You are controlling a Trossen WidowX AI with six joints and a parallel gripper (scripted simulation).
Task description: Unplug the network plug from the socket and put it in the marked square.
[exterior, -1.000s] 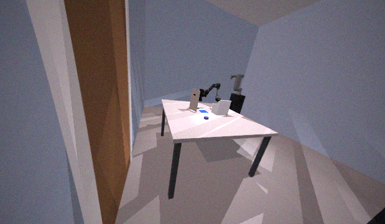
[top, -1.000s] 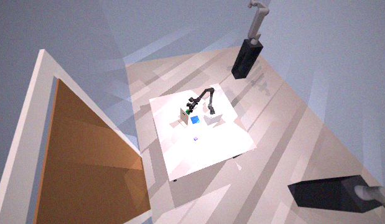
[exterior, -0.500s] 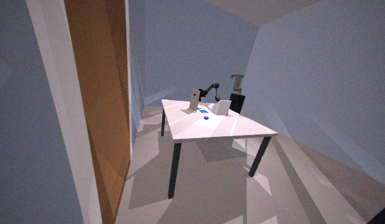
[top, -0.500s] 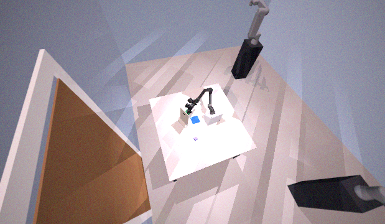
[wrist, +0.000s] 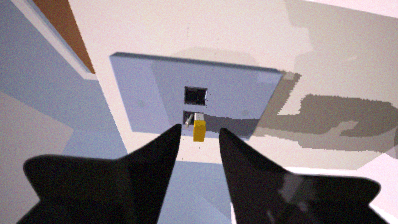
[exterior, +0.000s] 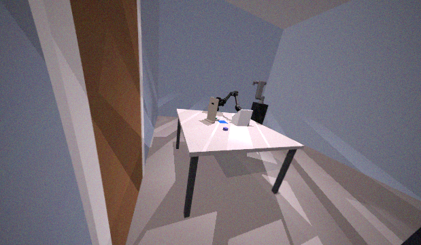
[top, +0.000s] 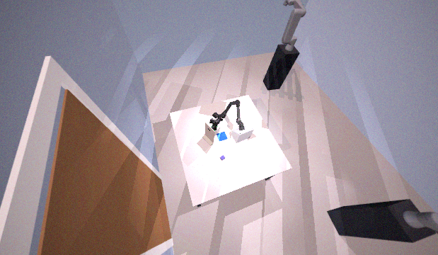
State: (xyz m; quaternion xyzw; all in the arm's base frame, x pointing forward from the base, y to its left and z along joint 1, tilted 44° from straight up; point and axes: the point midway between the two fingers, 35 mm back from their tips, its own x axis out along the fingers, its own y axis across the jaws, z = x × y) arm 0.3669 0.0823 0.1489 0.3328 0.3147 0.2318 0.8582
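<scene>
The network plug is 1 cm ahead of my gripper tip and 1 cm above it. Also, from my gripper tip: blue square 24 cm below, 16 cm behind; beige panel 9 cm below, 3 cm ahead.
</scene>
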